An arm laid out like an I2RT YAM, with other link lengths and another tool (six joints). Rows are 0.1 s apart.
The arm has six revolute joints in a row. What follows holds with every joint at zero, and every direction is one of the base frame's. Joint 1 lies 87.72 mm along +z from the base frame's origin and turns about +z. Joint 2 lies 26 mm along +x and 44.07 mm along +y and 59.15 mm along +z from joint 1 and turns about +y. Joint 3 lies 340.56 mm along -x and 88.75 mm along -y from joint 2 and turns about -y. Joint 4 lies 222.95 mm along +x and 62.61 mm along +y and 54.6 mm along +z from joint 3 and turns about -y. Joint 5 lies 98.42 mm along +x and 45.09 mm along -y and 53.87 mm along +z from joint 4 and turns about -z. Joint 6 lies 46.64 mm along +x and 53.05 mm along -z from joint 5 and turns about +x. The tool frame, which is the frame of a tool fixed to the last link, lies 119 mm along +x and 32 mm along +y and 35 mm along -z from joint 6; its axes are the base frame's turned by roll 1.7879, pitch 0.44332 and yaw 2.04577 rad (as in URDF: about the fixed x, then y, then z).
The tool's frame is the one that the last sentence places.
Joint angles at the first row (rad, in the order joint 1, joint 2, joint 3, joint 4, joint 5, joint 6):
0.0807 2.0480 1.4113 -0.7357 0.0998 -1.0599
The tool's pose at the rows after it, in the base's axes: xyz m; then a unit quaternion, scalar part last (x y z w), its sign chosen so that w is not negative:
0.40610 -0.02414 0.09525 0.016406 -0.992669 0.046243 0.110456
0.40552 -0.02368 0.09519 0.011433 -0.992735 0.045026 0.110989
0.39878 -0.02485 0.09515 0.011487 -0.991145 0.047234 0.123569
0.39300 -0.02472 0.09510 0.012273 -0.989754 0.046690 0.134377
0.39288 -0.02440 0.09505 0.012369 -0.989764 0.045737 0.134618
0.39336 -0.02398 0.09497 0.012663 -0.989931 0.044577 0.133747
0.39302 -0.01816 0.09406 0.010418 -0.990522 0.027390 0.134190
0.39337 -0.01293 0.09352 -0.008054 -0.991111 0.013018 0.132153
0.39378 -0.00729 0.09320 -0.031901 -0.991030 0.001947 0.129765
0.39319 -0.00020 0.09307 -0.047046 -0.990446 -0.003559 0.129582
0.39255 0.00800 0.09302 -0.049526 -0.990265 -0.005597 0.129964
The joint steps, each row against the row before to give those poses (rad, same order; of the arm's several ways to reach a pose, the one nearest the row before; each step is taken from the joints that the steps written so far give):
0.0019 0.0000 0.0000 0.0012 -0.0054 0.0007
0.0004 -0.0001 0.0000 -0.0016 0.0008 0.0107
-0.0004 0.0001 0.0000 -0.0255 0.0026 -0.0004
0.0004 0.0000 -0.0001 -0.0217 -0.0026 0.0004
0.0000 0.0000 0.0001 -0.0005 -0.0019 0.0004
0.0000 0.0000 0.0000 0.0020 -0.0023 0.0000
0.0000 0.0000 0.0000 0.0007 -0.0317 0.0141
0.0011 -0.0001 0.0000 0.0046 -0.0164 0.0446
0.0050 0.0001 0.0000 0.0046 -0.0061 0.0569
0.0129 0.0000 0.0000 -0.0004 0.0004 0.0450
0.0184 -0.0001 0.0000 -0.0012 0.0004 0.0240

